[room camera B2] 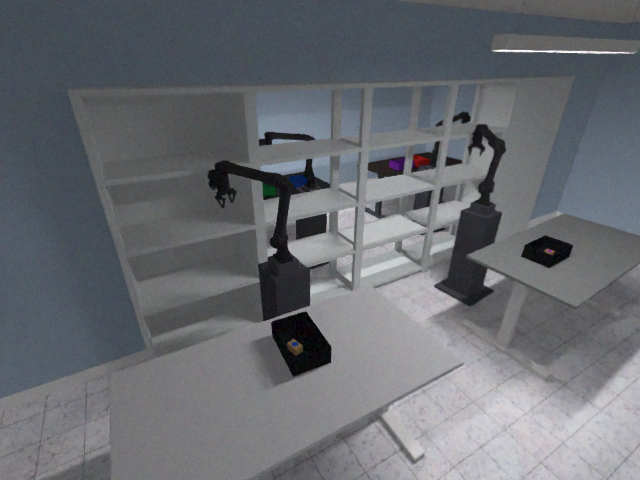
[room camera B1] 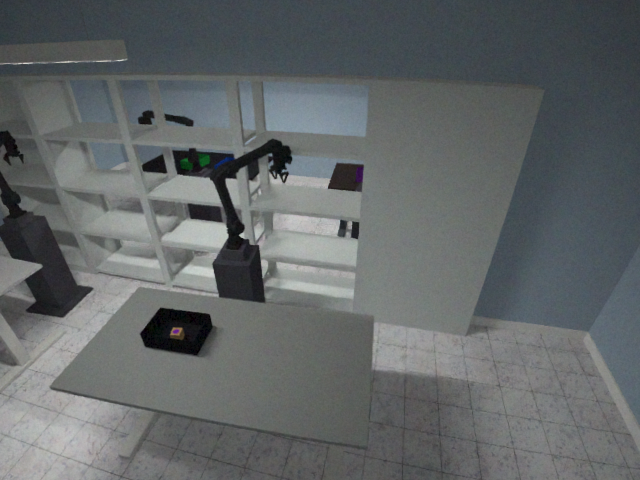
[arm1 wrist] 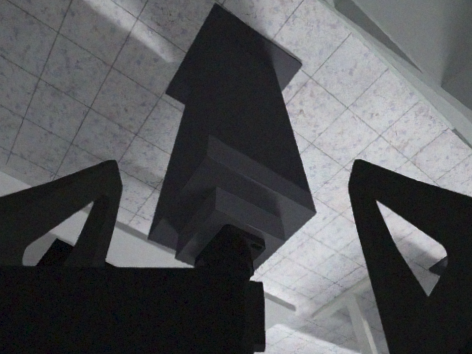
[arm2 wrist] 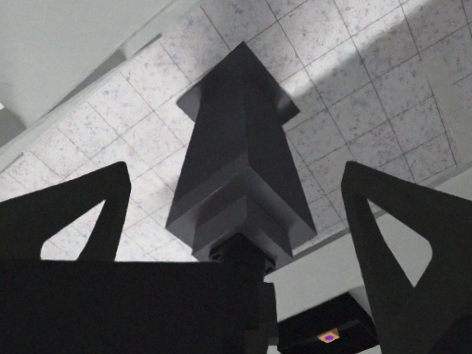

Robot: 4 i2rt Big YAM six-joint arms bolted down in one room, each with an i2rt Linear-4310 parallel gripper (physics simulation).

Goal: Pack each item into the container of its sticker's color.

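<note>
Arm1's gripper (arm1 wrist: 235,162) and arm2's gripper (arm2 wrist: 236,164) are open and empty, above dark pedestals. A tan block with a purple sticker (arm2 wrist: 329,338) (room camera B1: 176,333) (room camera B2: 549,251) lies in a black tray (arm2 wrist: 349,303) (room camera B1: 153,341) (room camera B2: 532,255). A tan block with a blue sticker (room camera B2: 295,347) lies in another black tray (room camera B2: 314,360). Beyond the shelves are a green container (room camera B1: 195,161) (room camera B2: 269,189), a blue one (room camera B1: 223,162) (room camera B2: 297,181), a purple one (room camera B1: 359,174) (room camera B2: 397,163) and a red one (room camera B2: 421,160). The far arms' fingers cannot be made out.
A white shelf unit (room camera B1: 449,206) (room camera B2: 366,170) separates the near tables (room camera B1: 289,372) (room camera B2: 196,413) from two dark tables behind. In room camera B2, one near arm (room camera B2: 282,217) stands at left centre and another (room camera B2: 493,165) at right. Two far arms show through the shelves.
</note>
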